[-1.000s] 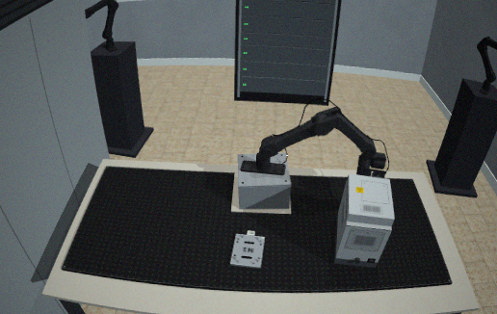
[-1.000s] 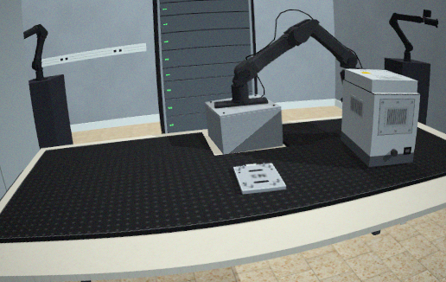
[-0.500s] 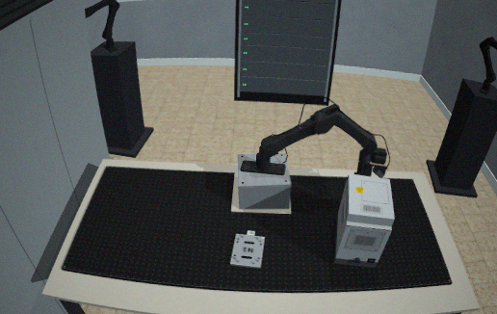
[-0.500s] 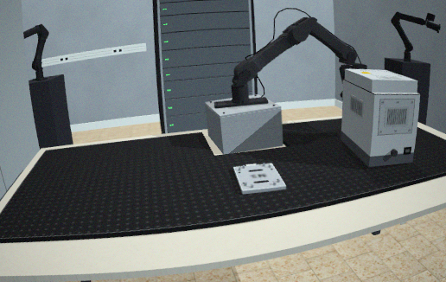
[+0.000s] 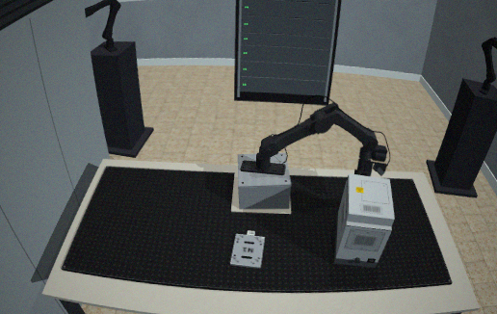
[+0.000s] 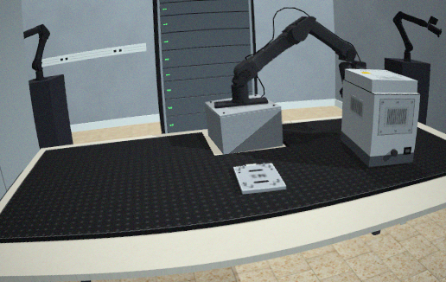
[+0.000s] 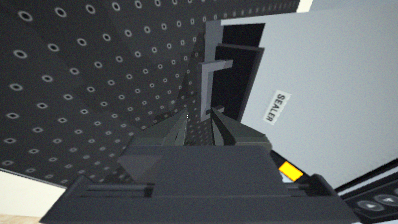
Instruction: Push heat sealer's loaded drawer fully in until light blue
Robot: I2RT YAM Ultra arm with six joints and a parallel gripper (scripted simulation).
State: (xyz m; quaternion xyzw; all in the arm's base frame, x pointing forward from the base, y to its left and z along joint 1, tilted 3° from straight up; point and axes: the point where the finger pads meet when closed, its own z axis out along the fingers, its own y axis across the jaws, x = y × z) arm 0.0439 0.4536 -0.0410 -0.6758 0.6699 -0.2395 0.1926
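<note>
Now: hand 14 cm short of the dark drawer and 4 cm above it.
</note>
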